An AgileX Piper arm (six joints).
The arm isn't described. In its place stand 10 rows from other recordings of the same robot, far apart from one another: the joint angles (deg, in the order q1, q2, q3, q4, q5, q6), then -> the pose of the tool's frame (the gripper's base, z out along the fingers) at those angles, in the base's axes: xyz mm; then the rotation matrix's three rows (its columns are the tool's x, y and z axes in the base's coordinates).
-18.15 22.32 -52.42 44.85 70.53 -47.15 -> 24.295, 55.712, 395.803; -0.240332, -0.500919, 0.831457; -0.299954, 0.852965, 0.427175; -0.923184, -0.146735, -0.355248
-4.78 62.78 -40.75 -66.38 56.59 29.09 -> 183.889, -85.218, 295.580; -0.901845, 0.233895, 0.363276; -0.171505, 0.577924, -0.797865; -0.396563, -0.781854, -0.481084
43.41 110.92 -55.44 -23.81 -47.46 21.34 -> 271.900, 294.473, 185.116; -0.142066, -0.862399, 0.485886; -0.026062, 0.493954, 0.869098; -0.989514, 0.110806, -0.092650
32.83 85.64 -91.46 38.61 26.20 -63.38 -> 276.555, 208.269, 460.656; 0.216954, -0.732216, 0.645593; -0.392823, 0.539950, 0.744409; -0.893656, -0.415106, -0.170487
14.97 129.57 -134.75 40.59 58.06 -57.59 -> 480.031, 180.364, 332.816; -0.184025, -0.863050, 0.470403; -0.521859, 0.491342, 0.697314; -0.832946, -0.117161, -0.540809
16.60 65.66 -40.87 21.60 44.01 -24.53 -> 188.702, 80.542, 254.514; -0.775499, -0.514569, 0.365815; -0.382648, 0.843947, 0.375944; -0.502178, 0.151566, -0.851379
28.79 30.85 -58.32 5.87 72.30 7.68 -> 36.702, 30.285, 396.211; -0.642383, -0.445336, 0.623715; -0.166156, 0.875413, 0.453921; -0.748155, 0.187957, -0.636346
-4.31 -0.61 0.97 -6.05 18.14 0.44 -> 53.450, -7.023, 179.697; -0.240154, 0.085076, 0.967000; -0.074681, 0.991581, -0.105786; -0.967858, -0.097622, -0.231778
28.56 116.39 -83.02 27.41 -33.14 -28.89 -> 431.855, 208.989, 261.638; 0.049113, -0.238172, 0.969981; -0.077320, 0.967332, 0.241436; -0.995796, -0.086857, 0.029093
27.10 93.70 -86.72 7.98 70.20 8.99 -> 293.690, 163.641, 329.806; -0.927995, -0.305600, 0.213154; -0.248868, 0.934146, 0.255805; -0.277291, 0.184339, -0.942936
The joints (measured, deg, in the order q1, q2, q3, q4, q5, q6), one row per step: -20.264, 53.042, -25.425, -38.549, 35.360, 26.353; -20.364, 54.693, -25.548, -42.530, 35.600, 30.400; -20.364, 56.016, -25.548, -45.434, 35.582, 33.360; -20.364, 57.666, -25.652, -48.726, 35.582, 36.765; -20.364, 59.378, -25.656, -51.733, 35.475, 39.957; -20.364, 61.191, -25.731, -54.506, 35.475, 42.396; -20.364, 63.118, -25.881, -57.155, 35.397, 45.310; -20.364, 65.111, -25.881, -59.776, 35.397, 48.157; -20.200, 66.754, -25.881, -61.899, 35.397, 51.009; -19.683, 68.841, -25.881, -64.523, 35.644, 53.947; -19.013, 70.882, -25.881, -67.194, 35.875, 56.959; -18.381, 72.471, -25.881, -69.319, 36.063, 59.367; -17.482, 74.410, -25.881, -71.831, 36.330, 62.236; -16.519, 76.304, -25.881, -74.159, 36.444, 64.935; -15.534, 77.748, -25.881, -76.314, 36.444, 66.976; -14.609, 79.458, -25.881, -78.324, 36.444, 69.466; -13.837, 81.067, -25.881, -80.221, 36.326, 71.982
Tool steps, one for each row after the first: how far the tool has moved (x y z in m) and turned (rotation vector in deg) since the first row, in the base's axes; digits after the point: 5 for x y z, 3 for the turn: 0.00256, -0.00443, -0.00180, -1.248, 0.658, -1.609; 0.00488, -0.00733, -0.00378, -2.115, 1.098, -2.515; 0.00809, -0.01073, -0.00595, -3.081, 1.555, -3.495; 0.01134, -0.01372, -0.00901, -3.834, 2.059, -4.276; 0.01479, -0.01663, -0.01229, -4.687, 2.992, -4.610; 0.01875, -0.01948, -0.01575, -5.228, 3.551, -5.213; 0.02224, -0.02212, -0.02029, -5.722, 4.357, -5.748; 0.02540, -0.02374, -0.02417, -5.922, 4.668, -6.352; 0.02959, -0.02492, -0.02926, -6.470, 5.546, -6.461; 0.03406, -0.02548, -0.03428, -7.060, 6.261, -6.357; 0.03775, -0.02547, -0.03824, -7.548, 6.738, -6.133; 0.04241, -0.02488, -0.04323, -8.135, 7.303, -5.694; 0.04722, -0.02362, -0.04834, -8.579, 7.765, -5.023; 0.05163, -0.02177, -0.05214, -9.154, 8.078, -3.888; 0.05602, -0.01991, -0.05709, -9.382, 8.336, -3.166; 0.06002, -0.01819, -0.06191, -9.435, 8.415, -2.589
